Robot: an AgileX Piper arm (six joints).
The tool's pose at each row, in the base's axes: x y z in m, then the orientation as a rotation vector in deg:
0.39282 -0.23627 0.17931 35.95 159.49 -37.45
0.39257 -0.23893 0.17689 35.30 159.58 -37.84
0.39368 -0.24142 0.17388 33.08 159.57 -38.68
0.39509 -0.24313 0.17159 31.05 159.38 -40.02
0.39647 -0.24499 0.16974 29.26 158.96 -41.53
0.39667 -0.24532 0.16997 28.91 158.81 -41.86
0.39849 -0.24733 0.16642 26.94 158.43 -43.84
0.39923 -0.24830 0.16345 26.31 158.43 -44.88
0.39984 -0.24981 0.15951 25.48 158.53 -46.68
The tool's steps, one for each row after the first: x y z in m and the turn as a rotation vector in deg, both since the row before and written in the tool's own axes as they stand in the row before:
-0.00001 -0.00136 0.00334 0.20 -0.12 -0.47
-0.00096 -0.00039 0.00393 0.33 -0.70 -1.43
-0.00114 0.00009 0.00297 0.70 -0.74 -1.33
-0.00125 -0.00021 0.00268 0.85 -0.82 -1.14
-0.00034 -0.00029 0.00000 0.19 -0.22 -0.21
-0.00112 0.00059 0.00428 1.16 -0.76 -1.34
-0.00001 0.00084 0.00310 0.65 -0.07 -0.53
0.00027 0.00084 0.00417 1.14 0.07 -0.80

